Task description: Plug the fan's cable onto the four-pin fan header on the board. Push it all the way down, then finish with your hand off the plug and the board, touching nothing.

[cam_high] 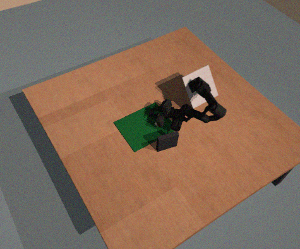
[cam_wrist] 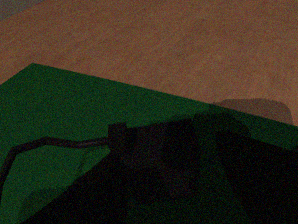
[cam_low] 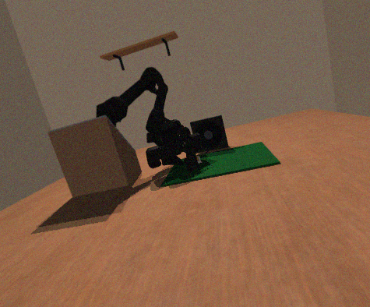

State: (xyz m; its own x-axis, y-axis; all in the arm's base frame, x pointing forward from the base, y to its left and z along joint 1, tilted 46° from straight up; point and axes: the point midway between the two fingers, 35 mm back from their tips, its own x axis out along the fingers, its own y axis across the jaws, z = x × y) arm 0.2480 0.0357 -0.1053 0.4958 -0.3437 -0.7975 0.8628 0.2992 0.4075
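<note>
My gripper tip is now 8 cm short of the green board, 4 cm to the right of it and 5 cm above it. Also, from my gripper tip: dark square fan 7 cm ahead, 22 cm to the left, 3 cm above; black plug 1 cm below.
</note>
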